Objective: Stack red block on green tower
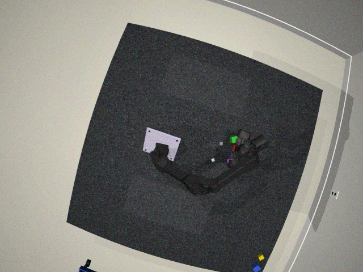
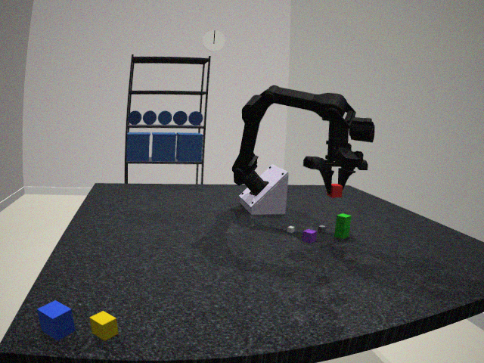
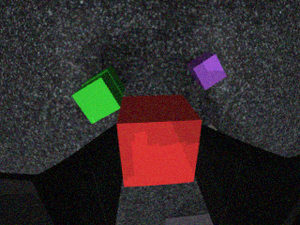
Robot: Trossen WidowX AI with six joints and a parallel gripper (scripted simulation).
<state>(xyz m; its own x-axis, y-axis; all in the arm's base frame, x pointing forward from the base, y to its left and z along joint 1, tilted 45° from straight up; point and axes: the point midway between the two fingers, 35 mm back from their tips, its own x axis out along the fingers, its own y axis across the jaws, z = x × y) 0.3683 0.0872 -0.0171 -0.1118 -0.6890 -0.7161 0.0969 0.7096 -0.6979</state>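
The small grey cube is 60 mm behind my gripper tip, 10 mm to the left of it and 120 mm below it. From my gripper tip the other things lie so: purple cube: 70 mm to the right, 120 mm below; red block: 10 mm above; small white cube: 90 mm behind, 80 mm to the right, 120 mm below.
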